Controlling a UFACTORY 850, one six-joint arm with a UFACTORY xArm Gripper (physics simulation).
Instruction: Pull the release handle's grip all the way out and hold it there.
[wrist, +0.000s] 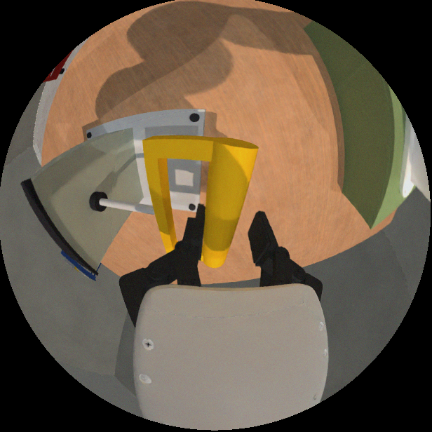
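Observation:
The release handle's yellow grip (227, 195) is a thick round bar joined to a rectangular yellow frame (177, 148). A pale rod (125, 205) runs from a black collar (98, 201) on the grey-green housing towards the yellow frame. My gripper (228, 219) is open, with its black fingers on either side of the grip's lower part. The left finger is close against the grip, and whether it touches cannot be told. The right finger stands apart from it, with a visible gap. The frame's lower end is partly hidden behind the left finger.
A grey mounting plate (195, 131) with black screws lies behind the frame on the wooden table top (285, 165). The grey-green housing (67, 172) has a black edge at the left. A green block (365, 125) stands at the right. Something red (59, 67) shows at the upper left.

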